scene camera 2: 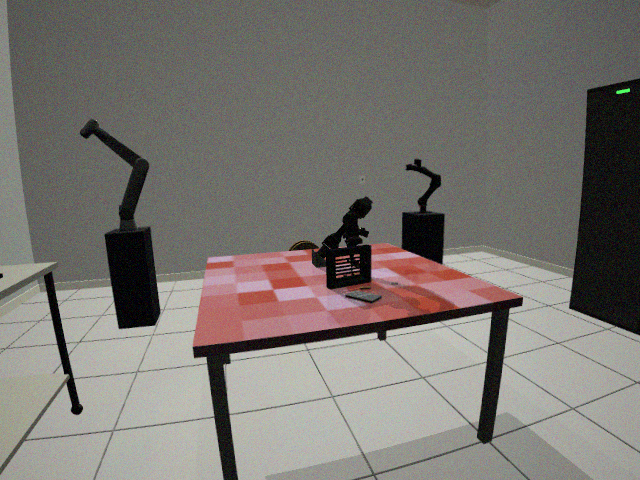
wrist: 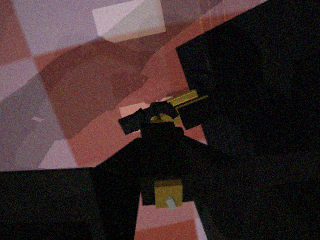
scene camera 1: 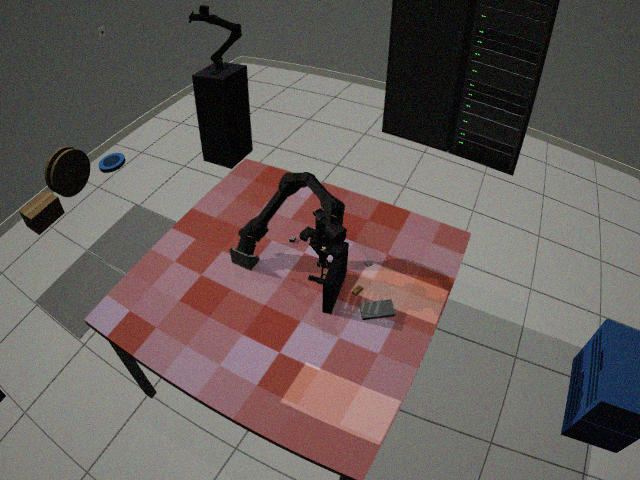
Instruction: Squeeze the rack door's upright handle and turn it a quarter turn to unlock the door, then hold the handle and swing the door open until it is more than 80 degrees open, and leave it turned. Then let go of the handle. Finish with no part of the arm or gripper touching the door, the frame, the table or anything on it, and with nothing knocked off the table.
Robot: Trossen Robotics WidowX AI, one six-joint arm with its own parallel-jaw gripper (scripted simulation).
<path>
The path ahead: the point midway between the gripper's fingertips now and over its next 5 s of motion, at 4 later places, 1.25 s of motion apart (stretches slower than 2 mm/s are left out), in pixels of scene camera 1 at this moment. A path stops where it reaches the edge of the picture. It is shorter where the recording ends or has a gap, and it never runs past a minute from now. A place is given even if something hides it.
The gripper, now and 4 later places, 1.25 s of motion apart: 322, 257; 322, 258; 322, 257; 319, 258; 303, 262
</path>
